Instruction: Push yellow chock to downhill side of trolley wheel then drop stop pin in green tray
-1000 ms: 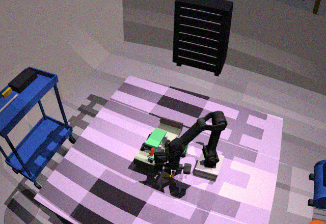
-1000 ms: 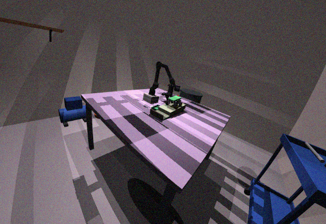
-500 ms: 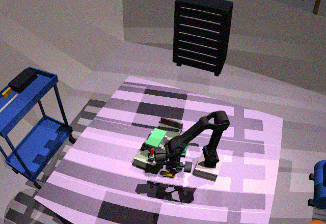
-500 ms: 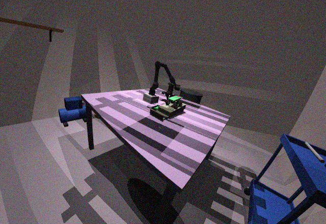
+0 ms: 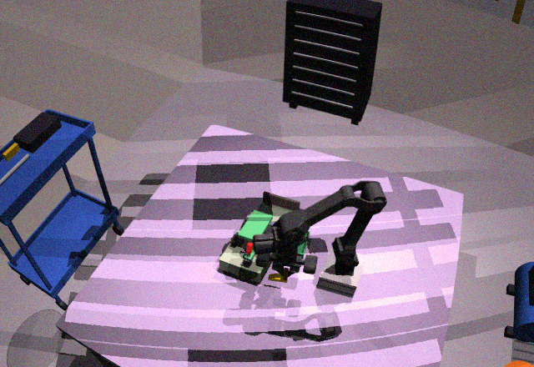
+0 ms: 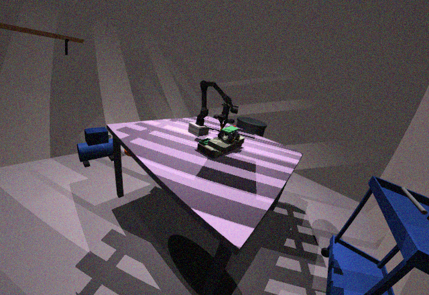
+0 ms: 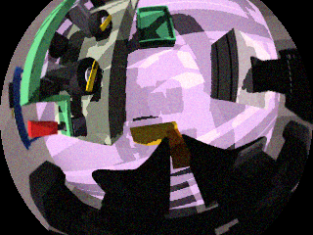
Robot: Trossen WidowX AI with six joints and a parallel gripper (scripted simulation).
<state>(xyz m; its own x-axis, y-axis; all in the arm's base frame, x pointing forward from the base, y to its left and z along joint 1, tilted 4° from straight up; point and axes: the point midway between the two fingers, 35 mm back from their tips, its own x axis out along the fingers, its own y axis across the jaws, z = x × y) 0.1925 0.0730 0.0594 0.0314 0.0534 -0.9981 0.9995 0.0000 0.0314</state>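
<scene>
The green-topped trolley lies 130 mm ahead of my gripper tip, 140 mm to the right of it and 10 mm above it. Round my gripper tip: yellow chock 20 mm ahead, 10 mm below; then red-headed stop pin 130 mm ahead, 40 mm to the right, 30 mm above; then grey ramp block 130 mm ahead, 150 mm to the right, 50 mm below.
</scene>
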